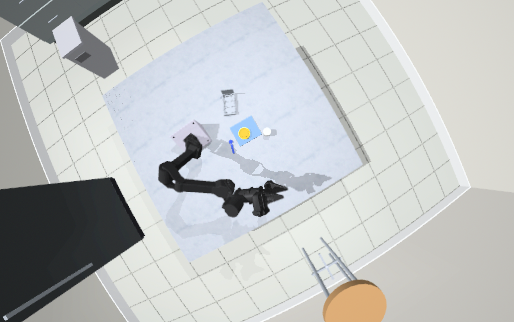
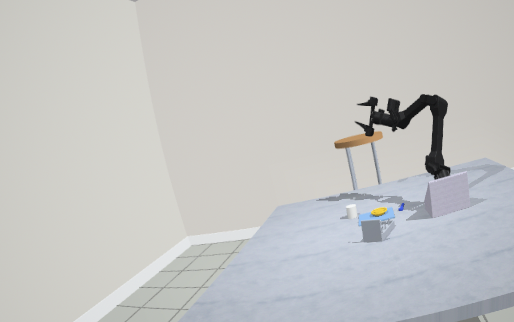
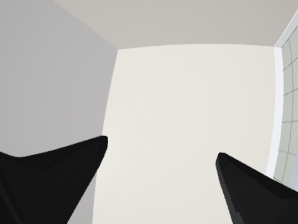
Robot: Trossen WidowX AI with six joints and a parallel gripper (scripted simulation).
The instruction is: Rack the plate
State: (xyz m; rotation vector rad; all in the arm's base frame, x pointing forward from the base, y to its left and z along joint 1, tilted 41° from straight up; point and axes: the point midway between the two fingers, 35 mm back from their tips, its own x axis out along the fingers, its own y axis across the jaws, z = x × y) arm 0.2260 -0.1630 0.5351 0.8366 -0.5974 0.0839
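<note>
Now: gripper tip 3 cm short of the yellow plate, 33 cm to the right of it and 39 cm above it. From my gripper tip the other things lie so: white cup: 14 cm ahead, 25 cm to the left, 38 cm below; blue spoon: 7 cm behind, 33 cm to the left, 41 cm below; grey dish rack: 8 cm ahead, 54 cm to the left, 39 cm below.
</note>
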